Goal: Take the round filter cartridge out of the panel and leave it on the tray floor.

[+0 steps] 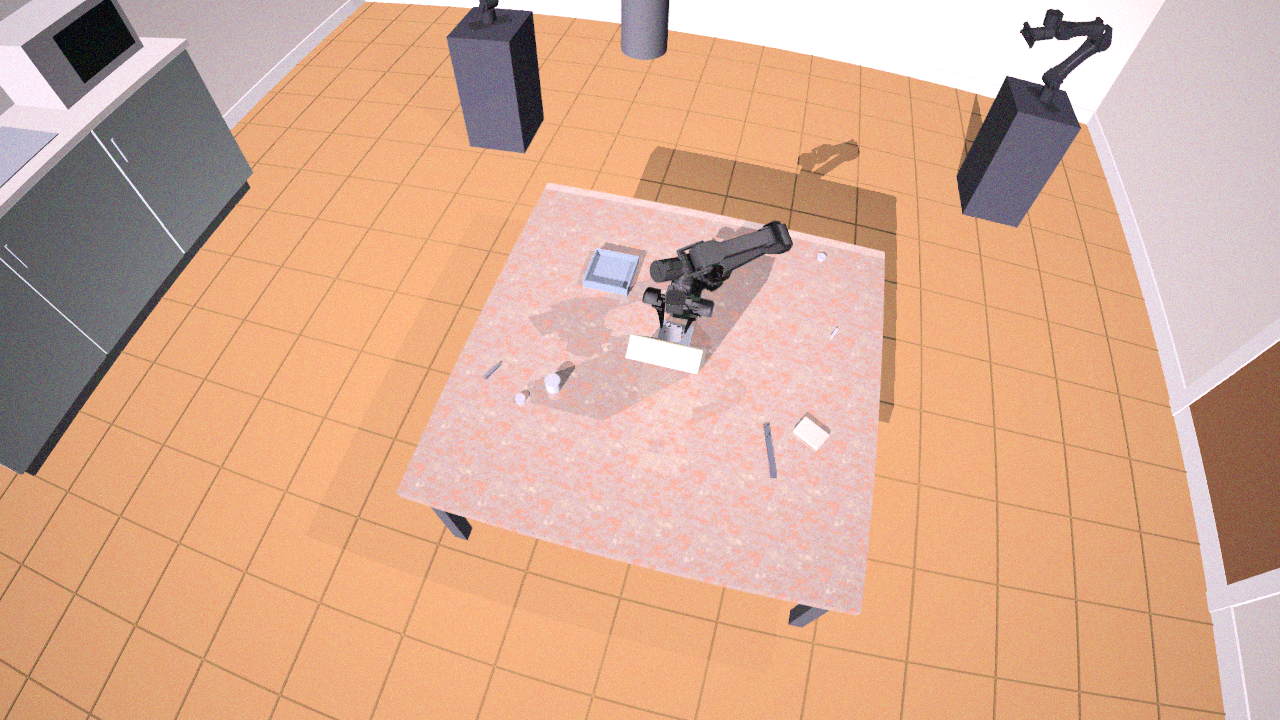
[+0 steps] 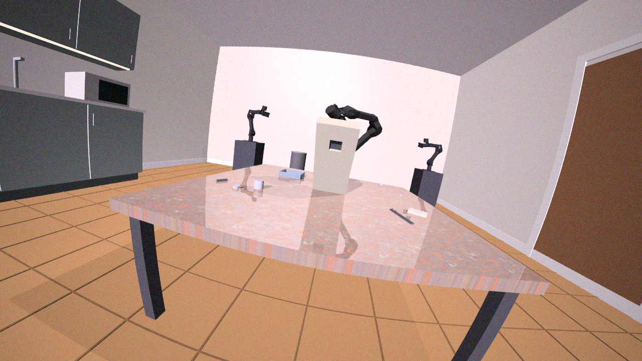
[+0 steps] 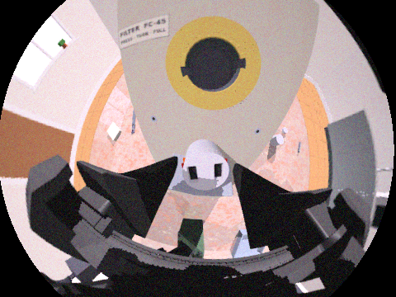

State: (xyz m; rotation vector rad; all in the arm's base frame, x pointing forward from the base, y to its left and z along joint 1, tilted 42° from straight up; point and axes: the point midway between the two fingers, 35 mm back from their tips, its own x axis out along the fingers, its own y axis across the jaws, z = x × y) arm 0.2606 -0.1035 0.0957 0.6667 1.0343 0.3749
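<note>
The grey-blue tray lies 34 cm behind my gripper tip, 27 cm to the right of it and 22 cm below it. Round my gripper tip: beige block: 45 cm to the left, 22 cm below, 10 cm ahead; then white round filter cartridge: right at my gripper tip.
</note>
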